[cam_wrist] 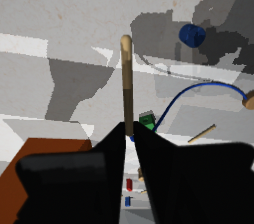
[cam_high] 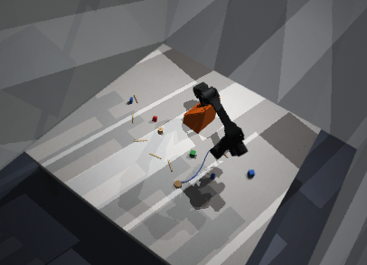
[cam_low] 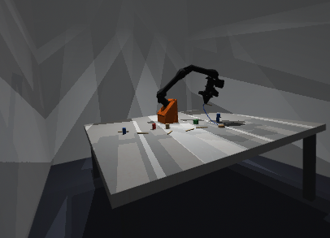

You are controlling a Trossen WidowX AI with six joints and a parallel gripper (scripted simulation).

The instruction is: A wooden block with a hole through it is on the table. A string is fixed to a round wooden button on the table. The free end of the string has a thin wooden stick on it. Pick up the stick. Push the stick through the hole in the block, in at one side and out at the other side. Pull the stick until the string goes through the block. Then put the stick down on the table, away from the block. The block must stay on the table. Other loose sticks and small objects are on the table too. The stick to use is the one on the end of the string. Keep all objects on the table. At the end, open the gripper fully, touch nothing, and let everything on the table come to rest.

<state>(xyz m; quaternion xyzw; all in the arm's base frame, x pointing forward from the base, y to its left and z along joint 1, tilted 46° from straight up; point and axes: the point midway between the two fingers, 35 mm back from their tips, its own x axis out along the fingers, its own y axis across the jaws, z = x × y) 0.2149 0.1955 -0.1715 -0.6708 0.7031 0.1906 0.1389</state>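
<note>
My gripper tip is now 2 cm to the right of the thin wooden stick. Also, from my gripper tip: blue cylinder: 8 cm ahead, 5 cm to the left, 12 cm below; blue cube: 9 cm behind, 20 cm to the left, 12 cm below; green block: 4 cm ahead, 12 cm to the right, 12 cm below.
</note>
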